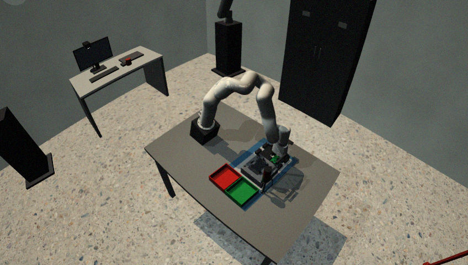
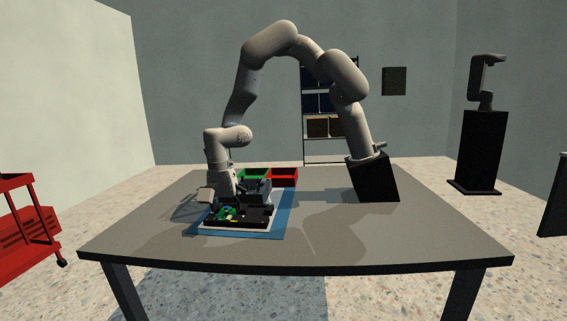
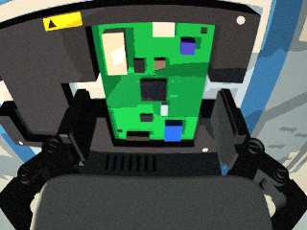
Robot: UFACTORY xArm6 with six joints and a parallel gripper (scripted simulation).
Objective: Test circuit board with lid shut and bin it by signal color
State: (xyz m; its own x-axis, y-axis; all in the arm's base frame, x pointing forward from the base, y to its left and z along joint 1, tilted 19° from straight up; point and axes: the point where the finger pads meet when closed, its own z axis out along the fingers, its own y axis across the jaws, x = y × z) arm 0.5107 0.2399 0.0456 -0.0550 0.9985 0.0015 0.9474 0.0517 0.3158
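Now: hand 2 cm above the green circuit board. Also, from my hand: tester lid 9 cm ahead, 16 cm to the right, 14 cm above; tester plate 2 cm behind, 17 cm to the right, 3 cm above; black latch hook 10 cm behind, 12 cm to the right, 5 cm above.
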